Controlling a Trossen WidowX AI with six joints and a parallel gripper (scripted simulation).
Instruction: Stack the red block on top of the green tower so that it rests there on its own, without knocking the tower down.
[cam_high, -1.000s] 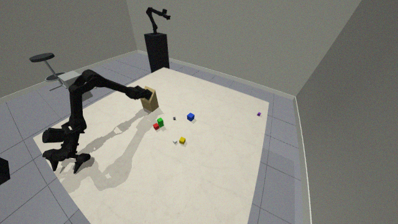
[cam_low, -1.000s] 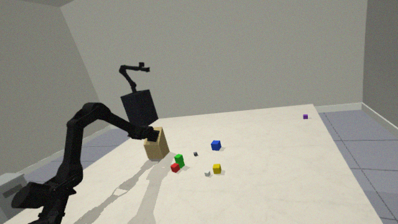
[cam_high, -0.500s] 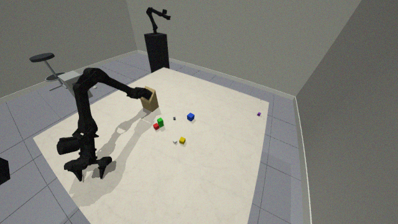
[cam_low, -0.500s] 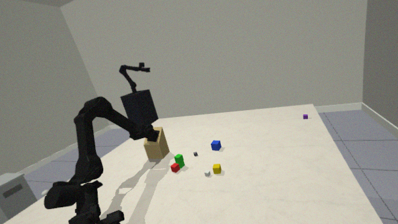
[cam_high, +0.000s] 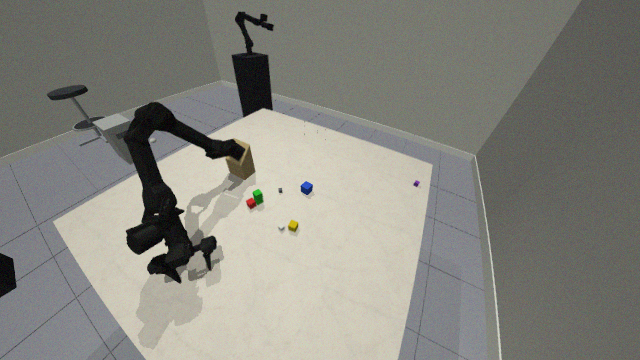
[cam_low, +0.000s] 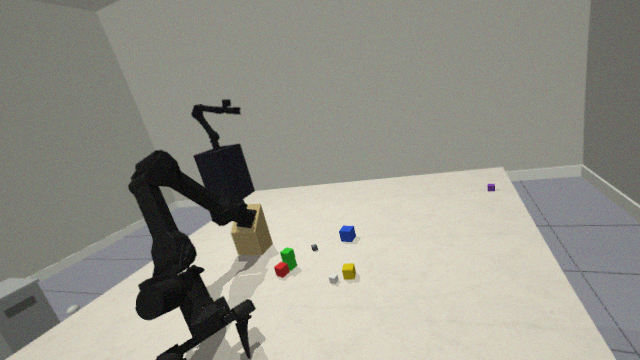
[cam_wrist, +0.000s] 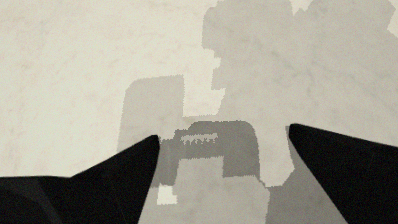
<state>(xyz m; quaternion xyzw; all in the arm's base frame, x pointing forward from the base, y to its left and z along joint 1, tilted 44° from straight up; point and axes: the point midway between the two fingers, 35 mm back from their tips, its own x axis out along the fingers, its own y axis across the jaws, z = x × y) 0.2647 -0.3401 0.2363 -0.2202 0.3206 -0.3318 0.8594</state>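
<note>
My gripper tip is now 310 mm to the right of the red block, 80 mm past it and 10 mm below it. Round my gripper tip: blue cube: 510 mm to the left, 50 mm ahead, 20 mm above; then purple cube: 890 mm to the left, 460 mm ahead, 10 mm above; then yellow cube: 330 mm to the left, 130 mm ahead, 10 mm above.
</note>
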